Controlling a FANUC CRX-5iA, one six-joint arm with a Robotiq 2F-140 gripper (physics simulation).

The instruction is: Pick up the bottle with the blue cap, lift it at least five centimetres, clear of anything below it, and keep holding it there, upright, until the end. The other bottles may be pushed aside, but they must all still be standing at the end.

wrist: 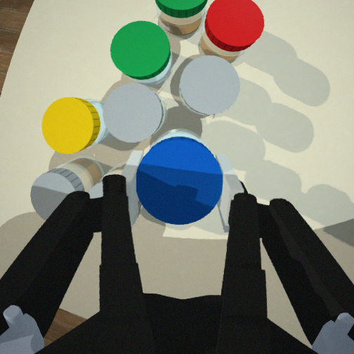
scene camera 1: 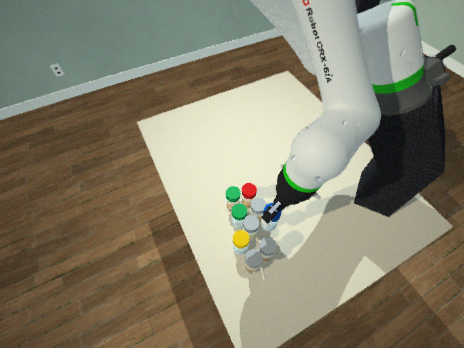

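Where they show: arm's base at its link origin: (scene camera 1: 400, 98).
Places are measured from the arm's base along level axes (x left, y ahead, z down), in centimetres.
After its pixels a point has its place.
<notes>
The bottle with the blue cap (scene camera 1: 277, 216) {y 40.7, x 6.7, z 24.7 cm} (wrist: 179, 160) is upright between the fingers of my gripper (scene camera 1: 271, 212) {y 41.0, x 4.4, z 28.9 cm} (wrist: 178, 169), which is shut on it. It is held raised above the pale mat (scene camera 1: 200, 125) {y 41.2, x -57.9, z 43.9 cm}, beside the other bottles; its lower part is largely hidden under the cap in the wrist view. Two green-capped bottles (scene camera 1: 233, 194) {y 47.0, x -10.5, z 33.4 cm} (wrist: 140, 49), a red-capped one (scene camera 1: 249, 190) {y 41.0, x -9.3, z 33.5 cm} (wrist: 234, 22), a yellow-capped one (scene camera 1: 241, 239) {y 52.2, x 5.5, z 33.5 cm} (wrist: 69, 125) and several grey-capped ones (scene camera 1: 251, 224) {y 46.8, x 2.5, z 33.4 cm} (wrist: 209, 85) stand upright on the mat.
The grey-capped bottles nearest the held one stand just past it in the wrist view. Another grey-capped bottle (scene camera 1: 254, 259) {y 51.6, x 13.0, z 33.4 cm} (wrist: 55, 195) stands at the group's near end. The arm's dark pedestal (scene camera 1: 410, 155) {y 1.3, x 12.6, z 10.8 cm} is at the right, and wooden floor (scene camera 1: 100, 200) surrounds the mat.
</notes>
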